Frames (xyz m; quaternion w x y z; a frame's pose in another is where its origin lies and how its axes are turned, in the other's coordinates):
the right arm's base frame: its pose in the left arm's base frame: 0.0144 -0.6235 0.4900 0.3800 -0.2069 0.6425 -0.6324
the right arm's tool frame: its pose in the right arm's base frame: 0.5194 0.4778 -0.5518 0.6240 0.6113 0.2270 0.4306
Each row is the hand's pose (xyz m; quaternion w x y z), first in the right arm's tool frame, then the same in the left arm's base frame.
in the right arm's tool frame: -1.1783 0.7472 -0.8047 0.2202 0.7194 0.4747 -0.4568
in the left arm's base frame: 0.3999 0.2288 0.7936 0.6651 -0.6996 -0.0310 0.2596
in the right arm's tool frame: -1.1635 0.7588 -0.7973 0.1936 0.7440 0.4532 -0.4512
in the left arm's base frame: 0.4064 0.2112 0.7863 0.6831 -0.6843 0.0040 0.2549
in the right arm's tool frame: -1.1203 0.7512 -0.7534 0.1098 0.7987 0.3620 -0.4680
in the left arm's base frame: 0.3785 0.1611 0.7627 0.7468 -0.6029 0.0925 0.2650
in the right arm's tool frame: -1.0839 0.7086 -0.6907 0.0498 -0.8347 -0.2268 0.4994
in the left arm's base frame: 0.3107 0.1153 0.7432 0.8393 -0.4404 0.1968 0.2510
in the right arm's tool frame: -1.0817 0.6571 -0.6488 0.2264 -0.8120 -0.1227 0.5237
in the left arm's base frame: 0.2450 0.1052 0.7438 0.9105 -0.2624 0.2533 0.1946
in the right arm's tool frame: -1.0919 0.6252 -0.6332 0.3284 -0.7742 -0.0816 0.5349
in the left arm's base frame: 0.2094 0.1122 0.7506 0.9404 -0.1608 0.2616 0.1460
